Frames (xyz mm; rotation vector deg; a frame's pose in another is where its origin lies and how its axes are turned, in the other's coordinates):
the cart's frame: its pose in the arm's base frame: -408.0 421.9 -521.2 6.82 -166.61 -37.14
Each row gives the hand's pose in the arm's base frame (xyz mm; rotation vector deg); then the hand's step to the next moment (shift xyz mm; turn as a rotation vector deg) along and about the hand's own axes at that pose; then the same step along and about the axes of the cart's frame.
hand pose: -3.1 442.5 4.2 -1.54 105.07 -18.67
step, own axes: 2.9 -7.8 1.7 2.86 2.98 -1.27
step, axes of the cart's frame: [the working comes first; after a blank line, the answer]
step, axes of the arm's base frame: -0.4 -8.4 -1.3 -1.58 2.59 -3.07

1.1 -8.1 -2.2 0.84 1.10 4.10
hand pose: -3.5 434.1 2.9 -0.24 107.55 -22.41
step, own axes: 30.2 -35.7 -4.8 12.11 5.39 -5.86
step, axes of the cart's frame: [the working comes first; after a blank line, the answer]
step, axes of the arm's base frame: -21.4 -38.3 -16.8 -8.49 4.29 -10.93

23.1 -40.9 2.8 6.37 -0.44 13.01
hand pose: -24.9 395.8 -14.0 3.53 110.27 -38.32
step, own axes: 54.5 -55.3 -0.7 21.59 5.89 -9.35
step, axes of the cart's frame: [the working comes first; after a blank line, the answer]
step, axes of the arm's base frame: -43.6 -60.0 -23.1 -15.48 3.99 -18.24

46.4 -62.2 3.3 12.27 -3.54 20.62
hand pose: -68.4 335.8 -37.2 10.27 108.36 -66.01
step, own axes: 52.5 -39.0 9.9 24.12 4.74 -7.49
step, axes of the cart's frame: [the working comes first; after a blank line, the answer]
step, axes of the arm's base frame: -45.6 -45.3 -15.7 -16.45 1.14 -19.71

47.8 -45.6 3.1 13.34 -6.69 20.92
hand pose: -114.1 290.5 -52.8 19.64 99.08 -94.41
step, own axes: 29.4 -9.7 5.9 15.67 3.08 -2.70
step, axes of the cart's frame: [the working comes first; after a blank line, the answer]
step, axes of the arm's base frame: -25.2 -15.2 -11.2 -10.02 -1.31 -12.65

25.0 -17.5 8.1 8.26 -6.17 12.49
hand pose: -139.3 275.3 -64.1 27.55 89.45 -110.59
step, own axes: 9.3 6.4 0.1 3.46 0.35 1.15
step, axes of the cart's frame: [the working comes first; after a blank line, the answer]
step, axes of the arm's base frame: -2.8 -3.0 -10.5 -2.27 -1.94 -2.13

1.6 -7.1 8.6 2.16 -2.56 1.49
